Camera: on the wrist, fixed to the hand. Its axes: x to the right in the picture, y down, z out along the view.
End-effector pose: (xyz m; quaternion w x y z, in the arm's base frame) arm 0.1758 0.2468 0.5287 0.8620 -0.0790 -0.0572 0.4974
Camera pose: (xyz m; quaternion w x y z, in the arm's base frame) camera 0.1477 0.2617 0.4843 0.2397 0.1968 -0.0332 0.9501
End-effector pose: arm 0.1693 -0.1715 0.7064 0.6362 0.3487 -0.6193 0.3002
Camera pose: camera 0.1585 -0.1180 0.7076 0.0222 0.0077 -0.7029 0.7109
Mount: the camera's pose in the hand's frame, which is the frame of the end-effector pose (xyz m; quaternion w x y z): -0.0020 0.0397 -0.0374 0.6655 0.2264 -0.1878 0.6859
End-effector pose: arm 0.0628 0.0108 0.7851 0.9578 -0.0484 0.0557 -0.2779
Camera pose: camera 0.0770 0.0429 0.7434 0.8495 0.1707 -0.1725 0.4685
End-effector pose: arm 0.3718 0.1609 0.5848 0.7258 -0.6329 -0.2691 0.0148
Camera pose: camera 0.3981 0.1340 0.5452 0.5657 -0.4387 0.1221 0.6875
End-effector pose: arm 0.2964 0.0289 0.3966 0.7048 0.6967 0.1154 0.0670
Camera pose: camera 0.2875 0.0653 0.4362 0.2871 0.7150 -0.5183 0.3711
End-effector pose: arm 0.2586 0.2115 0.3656 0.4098 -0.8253 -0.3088 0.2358
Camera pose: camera 0.2938 0.1714 0.3539 0.2399 -0.6240 0.3370 0.6629
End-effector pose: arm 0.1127 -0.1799 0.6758 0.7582 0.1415 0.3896 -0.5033
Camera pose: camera 0.1302 -0.1379 0.6457 0.8910 0.4386 -0.0941 0.0703
